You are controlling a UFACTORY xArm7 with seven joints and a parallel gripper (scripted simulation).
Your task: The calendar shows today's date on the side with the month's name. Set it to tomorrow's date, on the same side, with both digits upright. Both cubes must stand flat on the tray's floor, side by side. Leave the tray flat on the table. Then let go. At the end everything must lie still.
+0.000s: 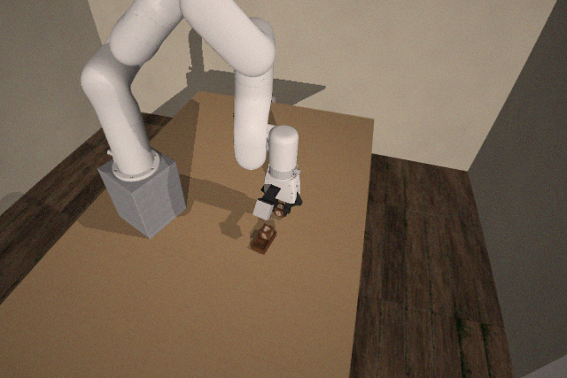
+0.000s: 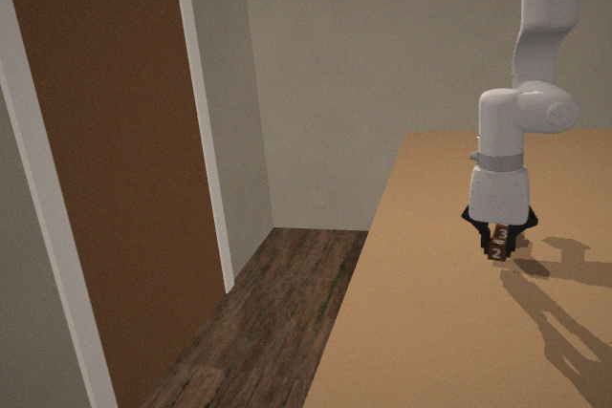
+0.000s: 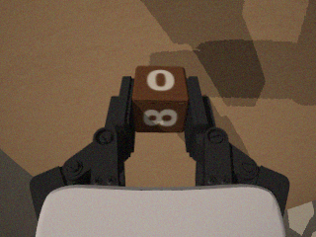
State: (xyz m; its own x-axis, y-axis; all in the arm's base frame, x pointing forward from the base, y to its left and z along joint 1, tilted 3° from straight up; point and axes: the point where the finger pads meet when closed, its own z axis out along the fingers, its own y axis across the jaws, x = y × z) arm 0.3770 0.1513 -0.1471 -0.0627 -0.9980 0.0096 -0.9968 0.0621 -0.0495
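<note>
Right now the brown calendar tray is 11 cm to the right of my hand, 3 cm below it and 1 cm behind it. From my hand the other things lie so: digit cube (1 cm below).
</note>
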